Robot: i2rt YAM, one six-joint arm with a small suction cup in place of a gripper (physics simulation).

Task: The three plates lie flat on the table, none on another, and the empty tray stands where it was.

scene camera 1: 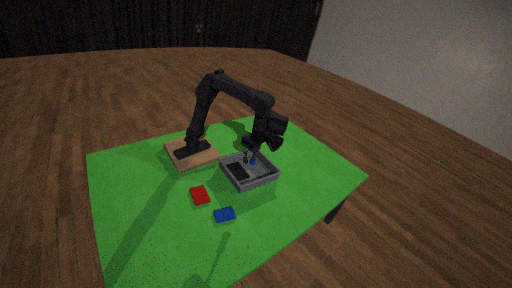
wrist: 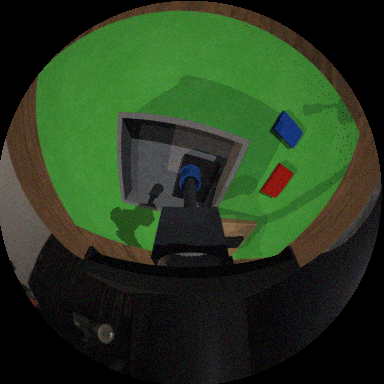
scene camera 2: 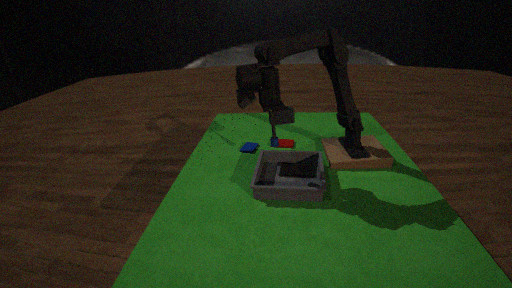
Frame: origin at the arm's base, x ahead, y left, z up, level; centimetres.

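Seen in the pictures: end effector, tool point: [scene camera 1: 252,162] [wrist: 189,173] [scene camera 2: 274,145]; arm's base, origin of the base link: [scene camera 1: 192,149] [scene camera 2: 352,147].
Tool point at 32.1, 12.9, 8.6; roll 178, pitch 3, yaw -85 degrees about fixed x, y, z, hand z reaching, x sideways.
Observation:
Offsets run from my tool point to a thing's top centre, as dx, dy, dz. Level surfaces: height alone.
A blue plate {+9.7, -21.9, -10.6} [scene camera 1: 224,214] [scene camera 2: 249,147] [wrist: 287,130] and a red plate {-4.7, -24.7, -10.5} [scene camera 1: 200,195] [scene camera 2: 286,143] [wrist: 277,180] lie flat and apart on the green table top. A black plate {-7.8, -1.4, -10.3} [scene camera 1: 237,171] [scene camera 2: 298,167] [wrist: 209,171] lies inside the grey tray {-4.6, +3.8, -6.5} [scene camera 1: 260,183] [scene camera 2: 289,193] [wrist: 120,160], which stands upright on the table. My gripper [scene camera 1: 252,161] [scene camera 2: 274,142] [wrist: 190,177], a blue suction cup on a thin dark stem, is open and holds no plate. It hangs over the tray, and in the wrist view it covers part of the black plate.
The arm's base stands on a wooden board [scene camera 1: 181,164] [scene camera 2: 362,163] [wrist: 240,227] beside the tray. The tray's raised walls surround the black plate. The green table top {dz -11.5} [scene camera 1: 310,170] [scene camera 2: 215,240] [wrist: 100,80] ends at edges above the wooden floor. Arm shadows cross the table.

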